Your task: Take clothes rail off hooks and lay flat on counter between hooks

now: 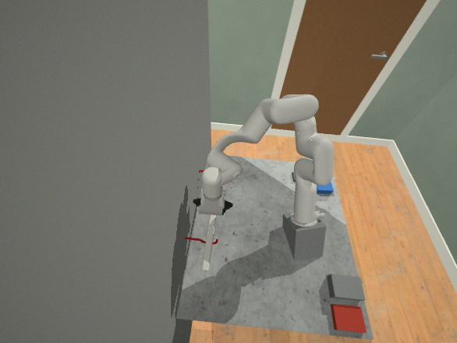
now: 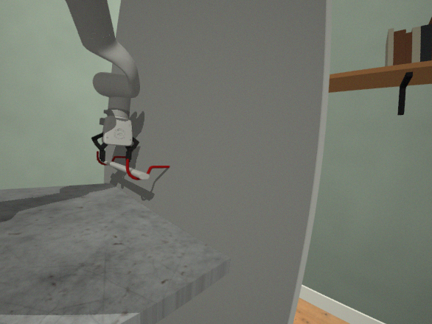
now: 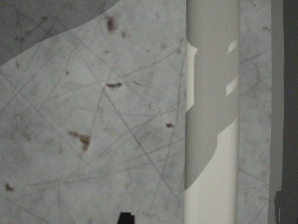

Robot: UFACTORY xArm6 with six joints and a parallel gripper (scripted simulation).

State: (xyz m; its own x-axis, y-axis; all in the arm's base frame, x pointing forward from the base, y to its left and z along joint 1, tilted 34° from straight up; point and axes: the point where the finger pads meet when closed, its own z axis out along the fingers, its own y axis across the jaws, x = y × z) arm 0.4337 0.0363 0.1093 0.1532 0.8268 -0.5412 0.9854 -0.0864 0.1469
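The clothes rail lies 20 mm below my hand. Also, from my hand: grey wall: 240 mm above, 120 mm ahead, 60 mm to the right; then blue block: 650 mm behind, 200 mm to the right, 160 mm below; then grey box: 580 mm behind, 330 mm to the left, 160 mm below.
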